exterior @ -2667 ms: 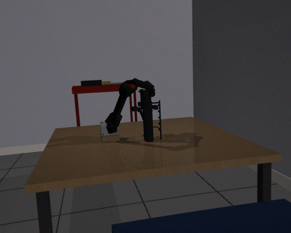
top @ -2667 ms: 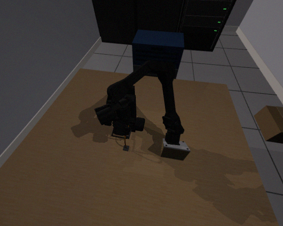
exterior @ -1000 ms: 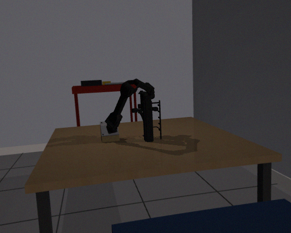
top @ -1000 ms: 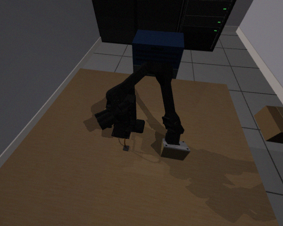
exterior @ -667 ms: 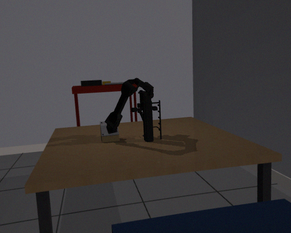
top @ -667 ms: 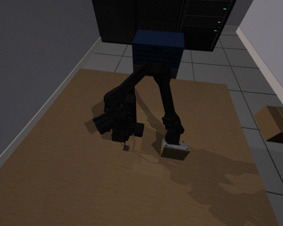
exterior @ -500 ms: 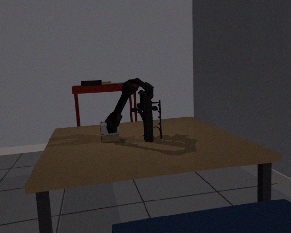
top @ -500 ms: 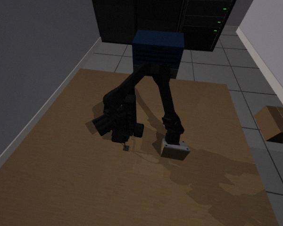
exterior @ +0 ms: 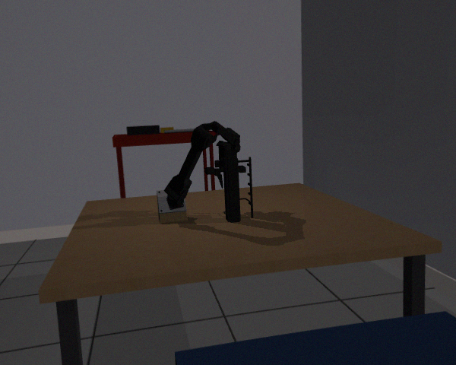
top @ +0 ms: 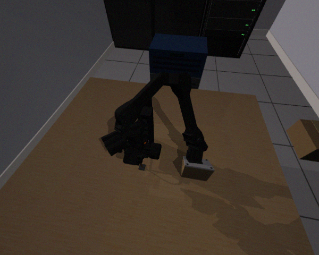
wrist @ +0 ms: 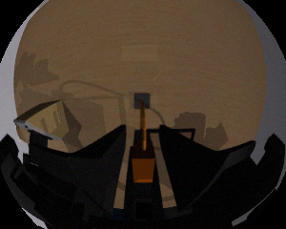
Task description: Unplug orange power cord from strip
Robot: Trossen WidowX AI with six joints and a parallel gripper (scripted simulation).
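The orange plug is 10 mm behind my gripper tip and 70 mm to the right of it. Also, from my gripper tip: thin black rack (70 mm ahead, 150 mm to the right, 20 mm above).
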